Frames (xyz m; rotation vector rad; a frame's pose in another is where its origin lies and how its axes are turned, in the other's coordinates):
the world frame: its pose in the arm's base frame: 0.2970 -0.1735 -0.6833 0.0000 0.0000 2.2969
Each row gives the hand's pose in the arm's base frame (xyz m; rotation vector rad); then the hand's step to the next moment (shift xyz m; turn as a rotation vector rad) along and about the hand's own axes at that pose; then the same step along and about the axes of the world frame.
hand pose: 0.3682 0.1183 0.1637 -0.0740 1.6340 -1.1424
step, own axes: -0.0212 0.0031 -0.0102 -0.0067 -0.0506 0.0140
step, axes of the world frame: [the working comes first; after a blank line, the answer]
step, axes of the arm's base frame: 0.0023 0.0200 0.0125 -0.0106 -0.0321 0.0407

0.0135 -0.0150 0.0125 -0.0169 0.0292 0.0407
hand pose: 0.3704 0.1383 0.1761 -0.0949 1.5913 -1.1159
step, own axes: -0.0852 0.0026 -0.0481 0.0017 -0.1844 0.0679
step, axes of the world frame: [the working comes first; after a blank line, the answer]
step, axes of the arm's base frame: -0.0063 0.0802 0.0558 -0.0347 -0.1424 0.1309

0.0641 -0.0485 0.0558 -0.0834 0.1205 0.1309
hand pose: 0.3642 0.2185 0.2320 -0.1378 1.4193 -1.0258
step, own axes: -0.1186 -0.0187 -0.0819 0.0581 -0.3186 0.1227
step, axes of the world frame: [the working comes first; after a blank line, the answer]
step, axes of the arm's base frame: -0.0578 0.1054 0.0817 -0.0651 -0.2844 0.1866

0.1172 -0.0268 0.0817 -0.1694 0.2375 0.1866
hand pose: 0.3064 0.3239 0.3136 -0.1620 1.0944 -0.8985
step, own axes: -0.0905 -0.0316 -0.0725 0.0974 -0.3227 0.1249
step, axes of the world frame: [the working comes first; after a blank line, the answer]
step, axes of the arm's base frame: -0.0910 0.0645 0.0447 -0.0595 -0.3152 0.1624

0.1087 0.0252 0.0447 -0.1962 0.2537 0.1624
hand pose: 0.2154 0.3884 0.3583 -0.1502 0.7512 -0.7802
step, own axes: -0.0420 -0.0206 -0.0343 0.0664 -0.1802 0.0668
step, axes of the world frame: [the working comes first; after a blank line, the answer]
step, axes of the arm's base frame: -0.0545 0.0189 0.0062 -0.0295 -0.1838 0.0818

0.0503 0.0282 0.0062 -0.1178 0.1441 0.0818
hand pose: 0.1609 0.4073 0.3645 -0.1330 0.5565 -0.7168
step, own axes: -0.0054 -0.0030 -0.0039 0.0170 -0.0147 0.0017
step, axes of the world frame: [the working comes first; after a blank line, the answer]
step, axes of the arm's base frame: -0.0071 0.0016 0.0000 0.0028 -0.0223 -0.0016

0.0059 0.0043 0.0000 -0.0185 0.0128 -0.0016
